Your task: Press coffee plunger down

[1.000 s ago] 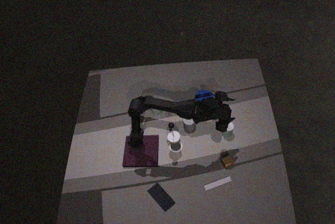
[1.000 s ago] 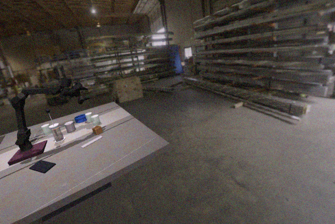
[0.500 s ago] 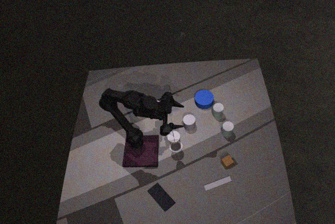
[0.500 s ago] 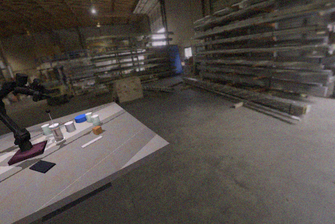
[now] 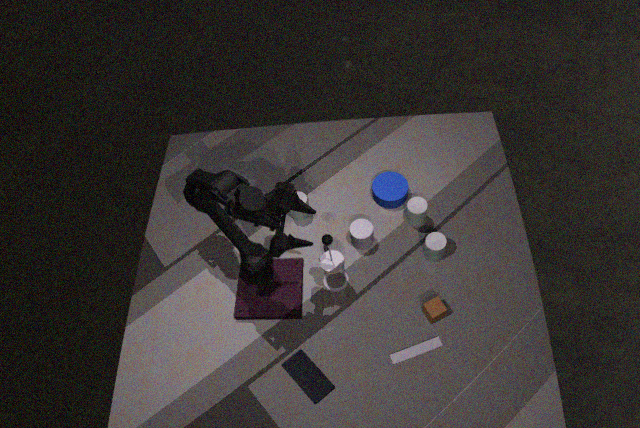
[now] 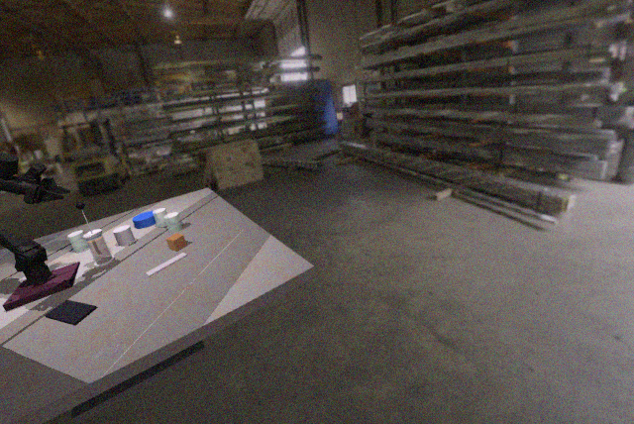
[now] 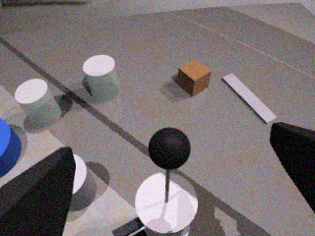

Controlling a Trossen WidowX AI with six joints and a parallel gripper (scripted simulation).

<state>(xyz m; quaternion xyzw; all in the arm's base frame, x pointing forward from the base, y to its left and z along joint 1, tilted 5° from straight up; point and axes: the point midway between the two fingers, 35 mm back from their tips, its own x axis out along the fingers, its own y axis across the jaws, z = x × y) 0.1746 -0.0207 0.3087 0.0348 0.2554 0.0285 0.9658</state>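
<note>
The coffee press lies 2 cm ahead of my gripper tip, 1 cm to the left of it and 18 cm below it. The rest, counted from my gripper tip: blue round object 18 cm ahead, 32 cm to the left, 28 cm below; then orange cube 32 cm ahead, 10 cm to the right, 28 cm below.
</note>
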